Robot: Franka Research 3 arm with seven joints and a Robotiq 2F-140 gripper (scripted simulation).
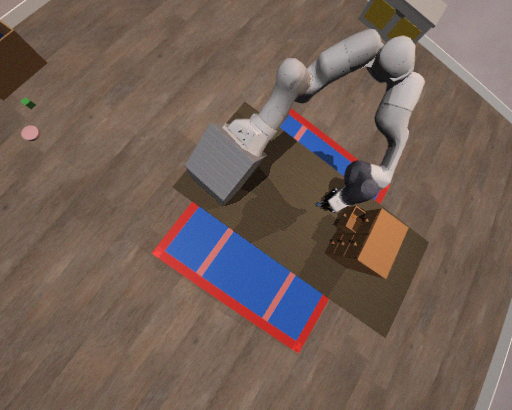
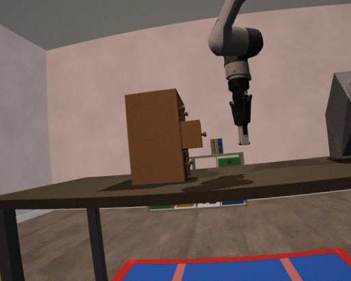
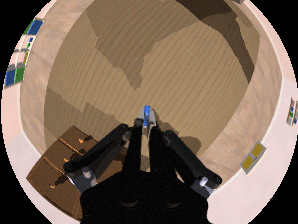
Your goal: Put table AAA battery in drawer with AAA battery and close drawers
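My gripper is now 18 cm short of the small orange object, 9 cm to the right of it and 2 cm above it. Also, from my hand: blue AAA battery (3 cm below); then small green thing (29 cm ahead, 9 cm to the right, 2 cm below).
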